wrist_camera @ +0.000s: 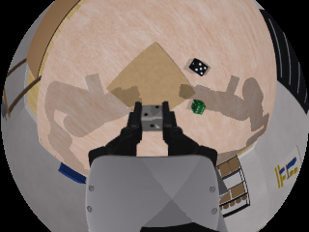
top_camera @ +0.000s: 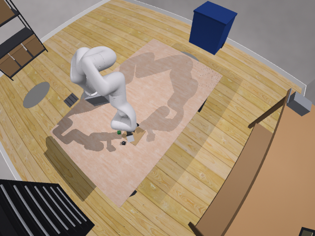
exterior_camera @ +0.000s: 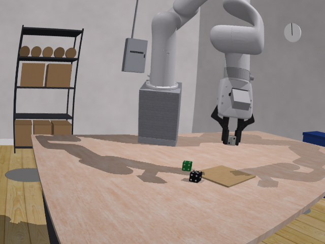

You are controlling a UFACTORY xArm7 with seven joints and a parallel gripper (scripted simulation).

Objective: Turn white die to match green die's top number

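Now: hand 10 mm above the white die. Also, from my hand: green die: 110 mm behind, 100 mm below, 50 mm to the right; brown mat: 110 mm below, 10 mm to the left, 10 mm behind; black die: 100 mm to the right, 100 mm below, 20 mm behind.
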